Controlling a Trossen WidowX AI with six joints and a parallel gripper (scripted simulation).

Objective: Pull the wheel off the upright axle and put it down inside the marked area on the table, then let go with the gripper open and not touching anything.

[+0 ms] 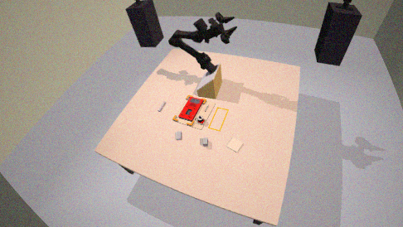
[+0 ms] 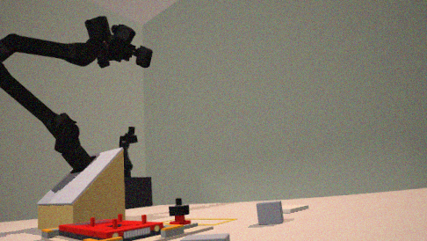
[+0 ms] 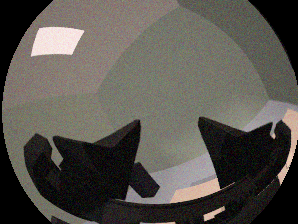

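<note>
The black wheel is 31 cm ahead of my gripper tip, 19 cm to the right of it and 54 cm below it. From my gripper tip the other things lie so: flat tile: 43 cm ahead, 8 cm to the left, 58 cm below; then small bar: 24 cm ahead, 53 cm to the right, 58 cm below.
</note>
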